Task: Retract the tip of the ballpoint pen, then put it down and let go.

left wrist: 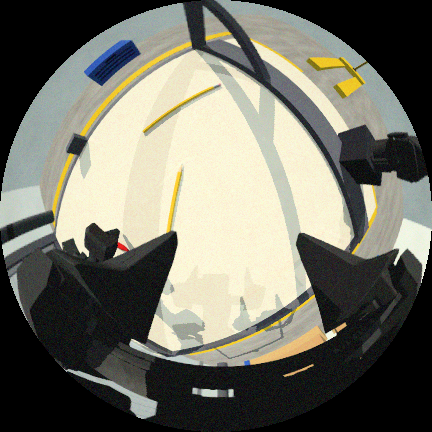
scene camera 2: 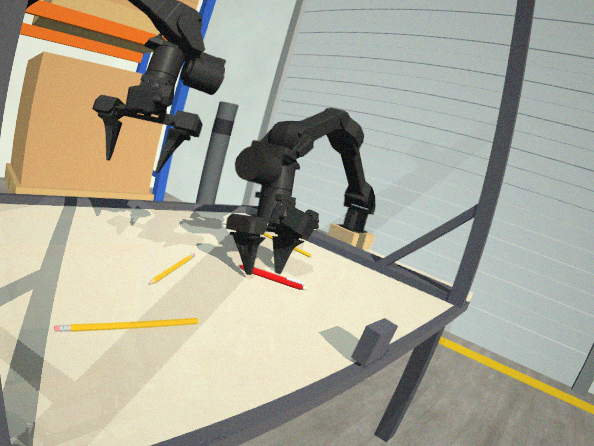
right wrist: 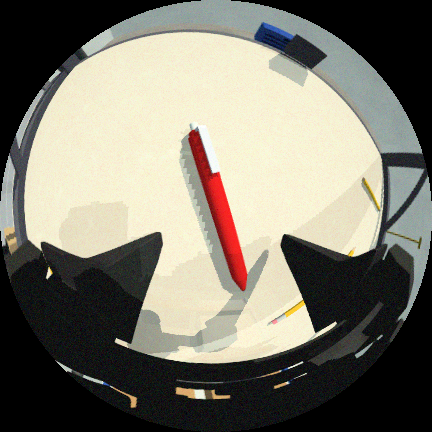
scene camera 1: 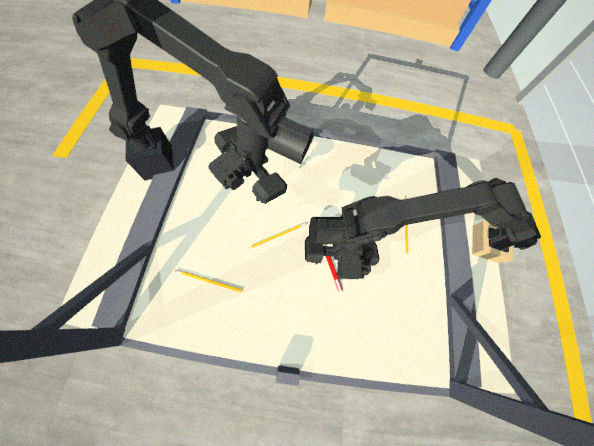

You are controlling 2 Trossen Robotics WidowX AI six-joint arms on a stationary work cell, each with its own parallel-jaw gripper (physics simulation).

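Pixels of known places: left gripper, fingertip midpoint: [left wrist: 240, 238] [scene camera 2: 131, 166] [scene camera 1: 247, 186]; right gripper, fingertip midpoint: [scene camera 2: 264, 274] [right wrist: 224, 240] [scene camera 1: 331, 263]; left arm's base, link origin: [left wrist: 375, 154] [scene camera 1: 143, 142]; right arm's base, link origin: [scene camera 2: 353, 229] [scene camera 1: 498, 240].
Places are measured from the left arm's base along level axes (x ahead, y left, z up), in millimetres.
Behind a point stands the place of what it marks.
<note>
The red ballpoint pen [scene camera 1: 333, 273] {y -477, x 432, z -95 mm} [scene camera 2: 275, 278] {y -475, x 430, z -99 mm} [left wrist: 122, 247] {y -416, x 431, z -95 mm} [right wrist: 226, 216] {y -467, x 434, z -94 mm} lies flat on the cream table [scene camera 1: 380, 340] {y -675, x 499, z -106 mm}. In the right wrist view its white clip and small white button are at the upper end; its red pointed end is toward the bottom, and I cannot make out a point sticking out there. My right gripper [scene camera 2: 264, 273] {y -449, x 438, z -101 mm} [right wrist: 224, 240] {y -449, x 438, z -101 mm} is open, pointing down low over the pen, with the pen's pointed half between and ahead of its spread fingers, not gripped. My left gripper [scene camera 2: 134, 165] {y -245, x 261, z 52 mm} [left wrist: 240, 238] {y -245, x 261, z 52 mm} is open and empty, high above the table.
Yellow pencils lie on the table: one [scene camera 1: 277, 235] {y -331, x 312, z -100 mm} [scene camera 2: 171, 270] {y -337, x 296, z -102 mm} [left wrist: 175, 200] {y -332, x 286, z -100 mm} between the arms, one [scene camera 1: 212, 281] {y -413, x 115, z -99 mm} [scene camera 2: 127, 325] {y -408, x 98, z -101 mm} [left wrist: 182, 106] {y -405, x 106, z -102 mm} at the lower left in scene camera 1, one [scene camera 1: 406, 239] {y -440, x 684, z -101 mm} [scene camera 2: 302, 252] {y -455, x 675, z -102 mm} behind my right arm. A dark block [scene camera 1: 288, 375] {y -670, x 251, z -50 mm} [scene camera 2: 375, 341] {y -674, x 222, z -62 mm} is on the table's edge.
</note>
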